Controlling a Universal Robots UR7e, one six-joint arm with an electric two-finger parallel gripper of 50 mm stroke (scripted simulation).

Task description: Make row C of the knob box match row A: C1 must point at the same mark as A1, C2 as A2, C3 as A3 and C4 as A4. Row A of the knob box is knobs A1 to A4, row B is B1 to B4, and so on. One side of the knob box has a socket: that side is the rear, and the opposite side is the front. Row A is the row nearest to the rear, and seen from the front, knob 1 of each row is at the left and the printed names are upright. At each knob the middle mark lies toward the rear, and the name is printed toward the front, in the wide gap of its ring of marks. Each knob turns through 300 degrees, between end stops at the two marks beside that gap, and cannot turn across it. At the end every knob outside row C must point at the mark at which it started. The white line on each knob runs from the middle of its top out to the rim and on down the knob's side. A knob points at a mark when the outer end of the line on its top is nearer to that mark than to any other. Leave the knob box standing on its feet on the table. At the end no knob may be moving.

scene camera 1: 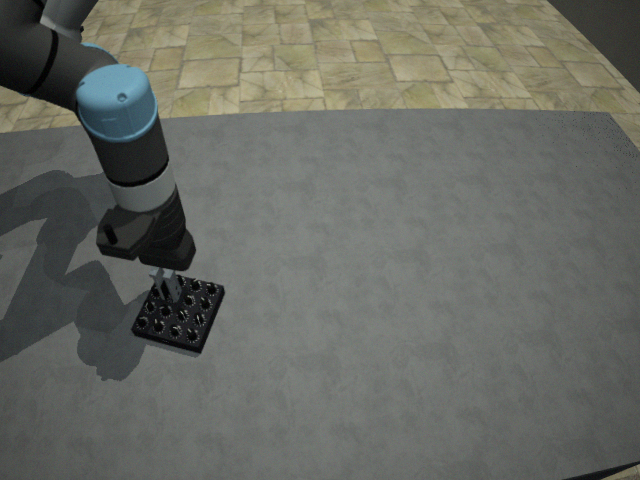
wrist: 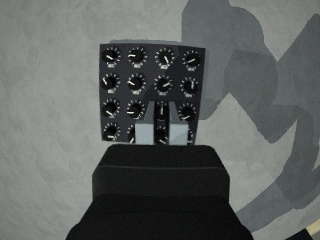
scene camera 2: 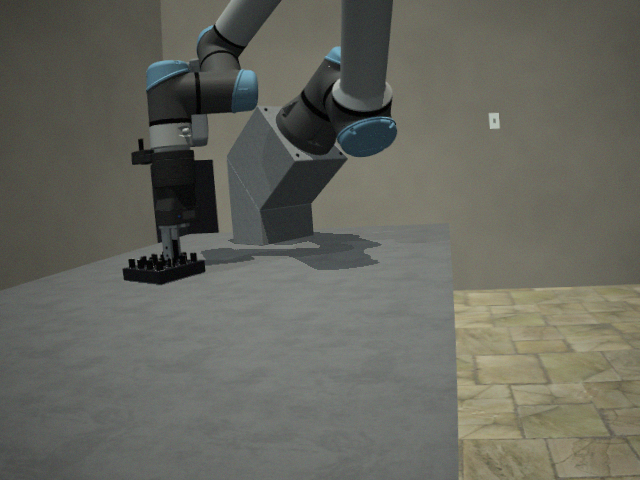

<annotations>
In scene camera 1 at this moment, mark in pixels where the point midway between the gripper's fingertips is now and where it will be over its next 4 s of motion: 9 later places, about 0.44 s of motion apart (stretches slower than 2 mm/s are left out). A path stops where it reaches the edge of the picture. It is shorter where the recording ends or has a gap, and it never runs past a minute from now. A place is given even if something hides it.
My gripper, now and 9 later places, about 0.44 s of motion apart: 172, 294; 169, 288; 167, 281; 165, 281; 162, 282; 158, 284; 156, 286; 155, 288; 156, 288; 157, 288
</annotations>
